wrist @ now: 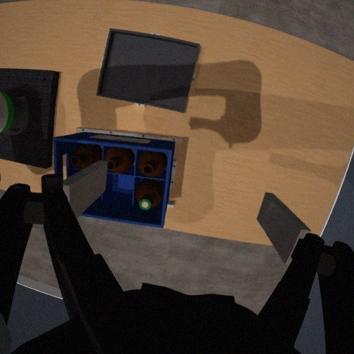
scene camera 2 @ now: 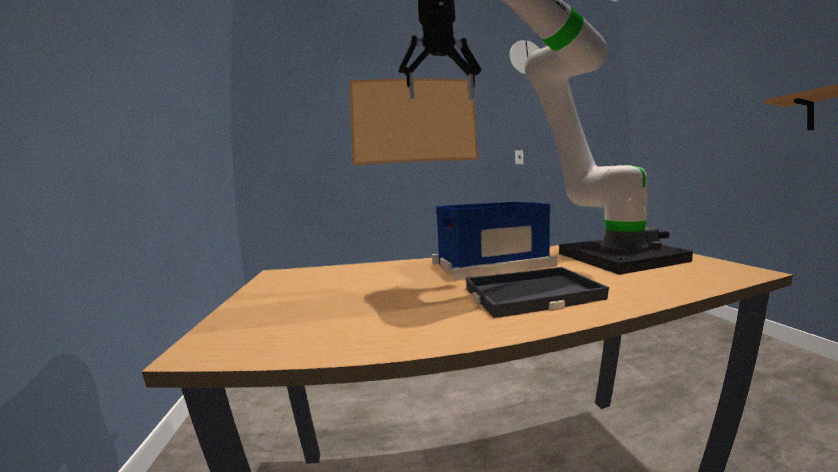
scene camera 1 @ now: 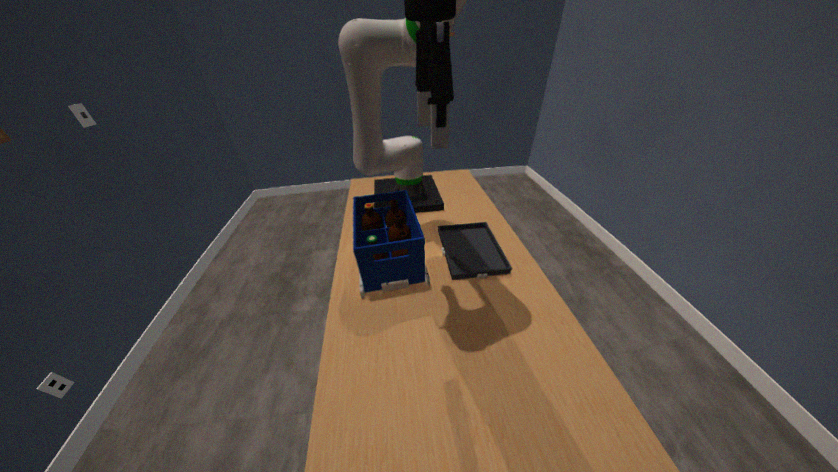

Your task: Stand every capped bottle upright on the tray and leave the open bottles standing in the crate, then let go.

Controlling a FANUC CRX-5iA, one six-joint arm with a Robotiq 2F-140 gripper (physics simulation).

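Frame: origin at the arm's base, x back, y left, z down, level; centimetres.
Where they show: gripper, fingertip midpoint: [scene camera 2: 442, 99] [scene camera 1: 431, 135]; arm's base at its link origin: [scene camera 2: 624, 248] [scene camera 1: 409, 191].
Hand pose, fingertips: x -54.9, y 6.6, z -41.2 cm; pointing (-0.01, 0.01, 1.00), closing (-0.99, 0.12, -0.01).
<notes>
Things, the pixels of their top centre, and the offset from my fingertips. "spot": a spot on its surface instead. Level surfaces: height alone.
- blue crate at its top centre: [scene camera 2: 491, 204] [scene camera 1: 384, 214] dx +13.9, dy -13.1, dz +26.8 cm
- bottle with a green-and-white cap, surface spot: [scene camera 1: 371, 238] spot: dx +4.3, dy -15.9, dz +28.0 cm
- orange-red cap at its top centre: [scene camera 1: 368, 205] dx +22.0, dy -19.2, dz +28.0 cm
- dark tray at a spot on its surface: [scene camera 2: 545, 290] spot: dx +18.5, dy +15.3, dz +43.8 cm
- wooden table at its surface level: dz +44.3 cm
The blue crate [scene camera 1: 391, 270] [scene camera 2: 460, 240] [wrist: 125, 220] holds brown bottles. One bottle with a green-and-white cap [scene camera 1: 371, 238] [wrist: 145, 204] stands in a corner cell. An orange-red cap [scene camera 1: 369, 205] shows at the crate's far end in scene camera 1; my finger hides that cell in the wrist view. Three bottles without visible caps, at the left [wrist: 76, 160], middle [wrist: 111, 164] and right [wrist: 148, 169], stand in the row nearer the tray. The dark tray [scene camera 1: 483, 243] [scene camera 2: 545, 290] [wrist: 150, 65] carries no bottle. My gripper [scene camera 1: 431, 133] [scene camera 2: 441, 98] [wrist: 184, 191] is open, empty and high above the table, pointing down.
The arm's black base plate [scene camera 1: 436, 202] [scene camera 2: 621, 260] [wrist: 30, 145] stands beyond the crate on the wooden table [scene camera 1: 410, 363] [scene camera 2: 293, 328] [wrist: 300, 125]. Pale brackets edge the crate and tray. A corkboard [scene camera 2: 410, 126] and a shelf [scene camera 2: 815, 96] are on the walls.
</notes>
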